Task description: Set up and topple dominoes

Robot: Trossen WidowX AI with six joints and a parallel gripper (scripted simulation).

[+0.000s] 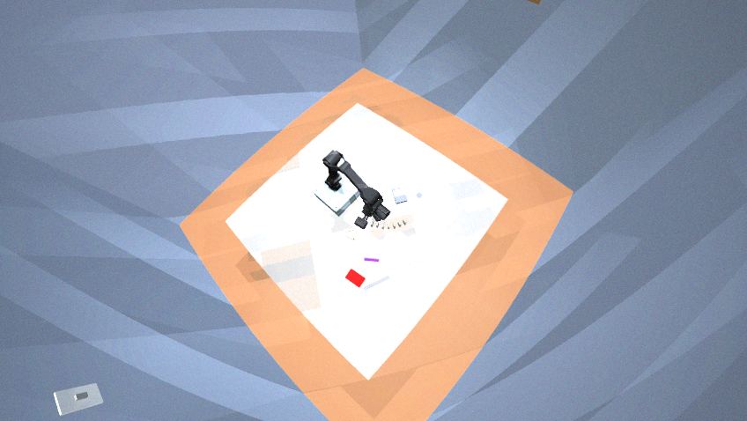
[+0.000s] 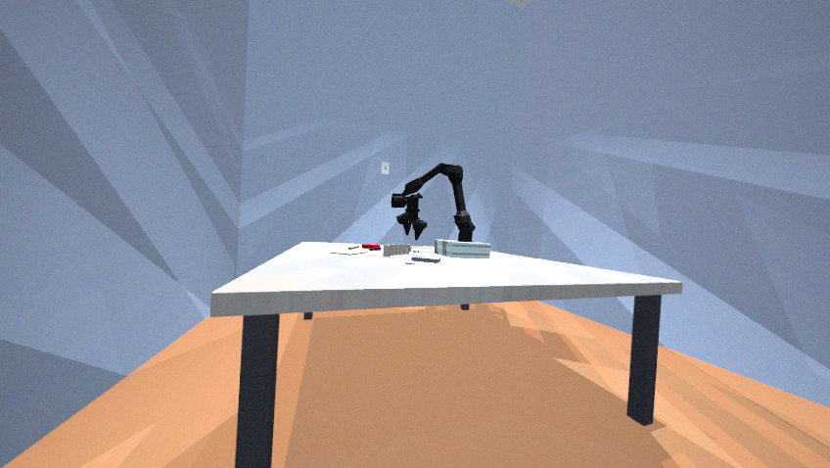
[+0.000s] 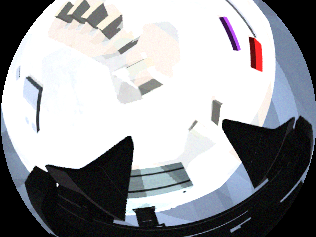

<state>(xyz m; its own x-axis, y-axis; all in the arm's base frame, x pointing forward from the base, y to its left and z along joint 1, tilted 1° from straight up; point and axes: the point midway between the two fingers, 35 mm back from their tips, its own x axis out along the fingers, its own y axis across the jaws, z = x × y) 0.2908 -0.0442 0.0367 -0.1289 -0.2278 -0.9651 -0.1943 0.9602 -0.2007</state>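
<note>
My gripper tip is 150 mm short of the purple stick, 150 mm to the left of it and 80 mm above it. From my gripper tip the other things lie so: red block (150 mm ahead, 280 mm to the right, 70 mm below); grey pen (250 mm ahead, 230 mm to the right, 80 mm below); flat grey slab (30 mm ahead, 270 mm to the left, 70 mm below).
</note>
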